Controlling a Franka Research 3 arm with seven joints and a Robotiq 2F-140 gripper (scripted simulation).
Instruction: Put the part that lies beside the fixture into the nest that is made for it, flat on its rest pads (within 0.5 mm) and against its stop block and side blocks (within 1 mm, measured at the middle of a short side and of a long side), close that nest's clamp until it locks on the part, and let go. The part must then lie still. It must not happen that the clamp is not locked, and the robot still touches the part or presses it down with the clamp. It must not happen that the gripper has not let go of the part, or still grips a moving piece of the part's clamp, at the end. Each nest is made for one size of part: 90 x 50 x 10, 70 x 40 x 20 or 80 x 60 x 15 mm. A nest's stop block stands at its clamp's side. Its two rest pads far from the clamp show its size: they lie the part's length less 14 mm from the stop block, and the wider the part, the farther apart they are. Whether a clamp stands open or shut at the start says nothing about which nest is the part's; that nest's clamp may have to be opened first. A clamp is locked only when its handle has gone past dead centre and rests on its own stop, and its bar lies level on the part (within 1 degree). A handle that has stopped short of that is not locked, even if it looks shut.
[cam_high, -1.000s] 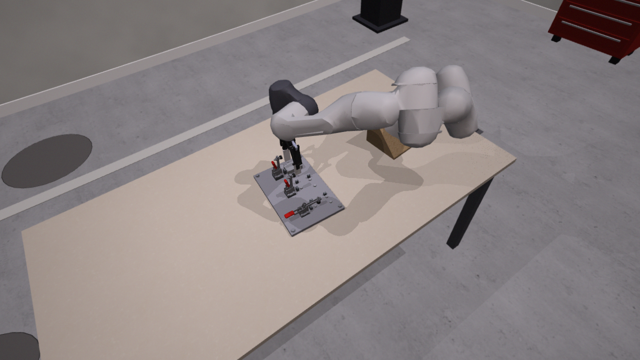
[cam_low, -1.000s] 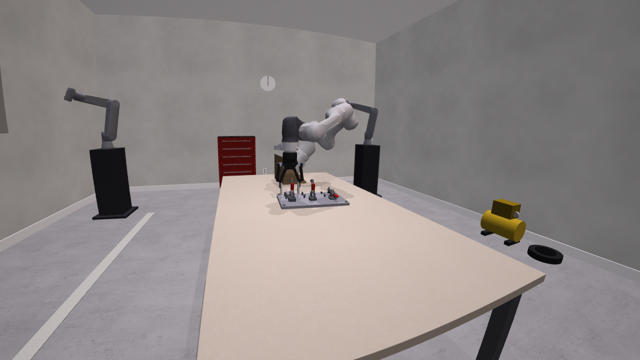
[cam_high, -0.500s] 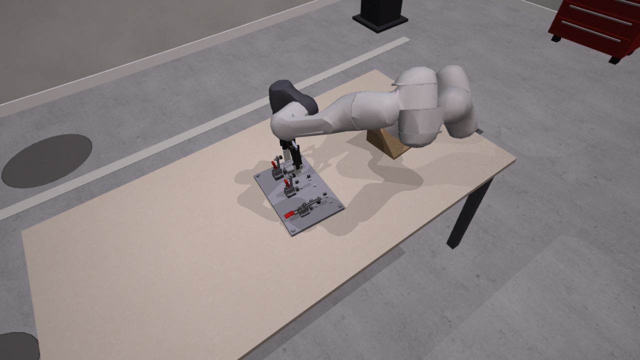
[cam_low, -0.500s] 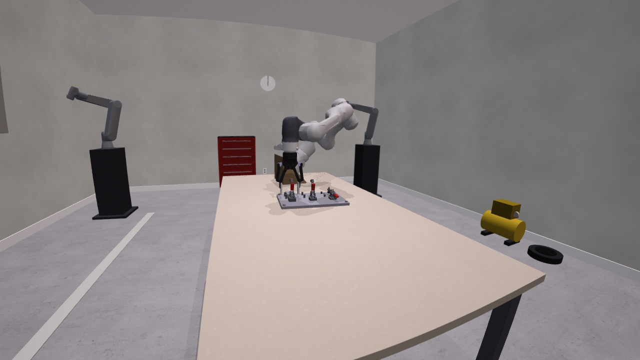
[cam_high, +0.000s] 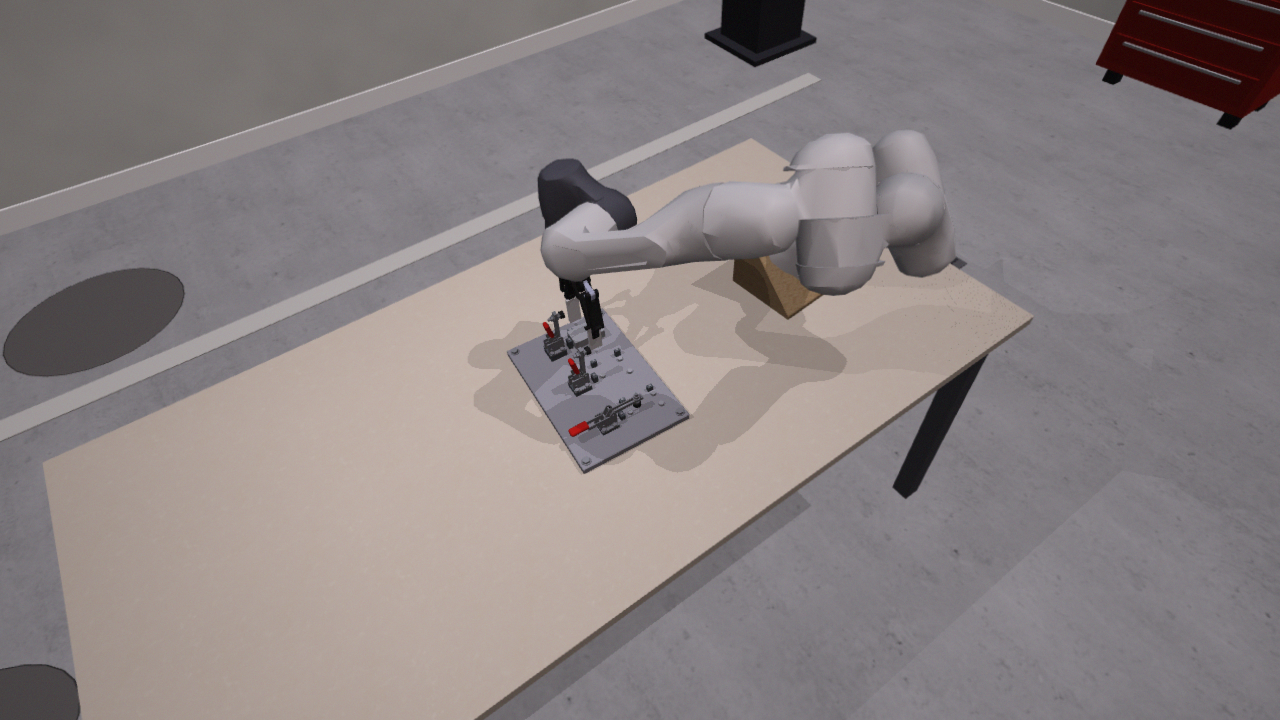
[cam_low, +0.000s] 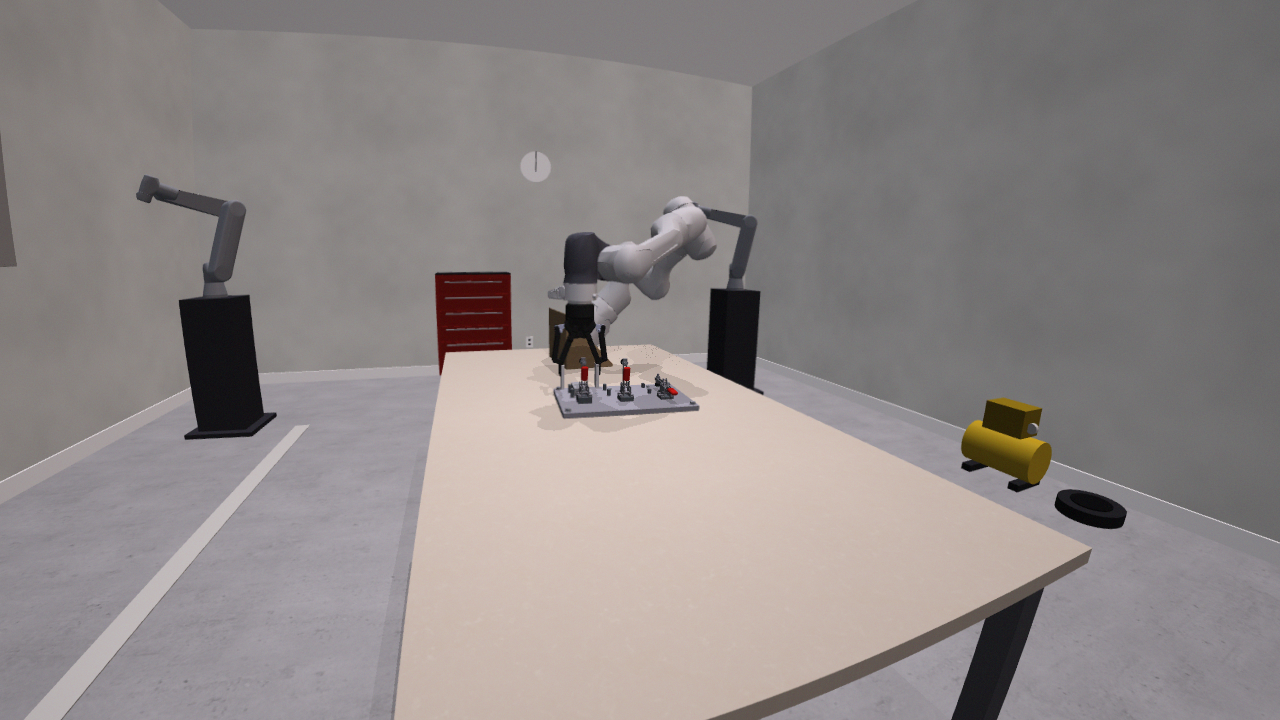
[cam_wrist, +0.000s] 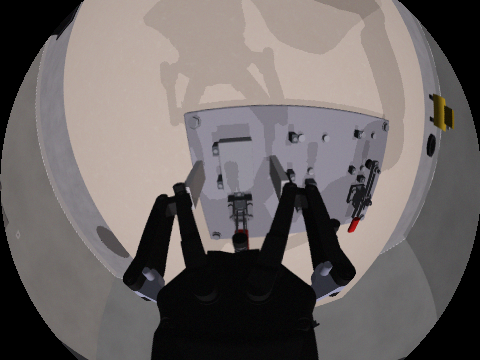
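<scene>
The part is 3 cm below my hand. From my hand the other things lie so: grey fixture plate: 5 cm ahead, 11 cm to the left, 5 cm below.
</scene>
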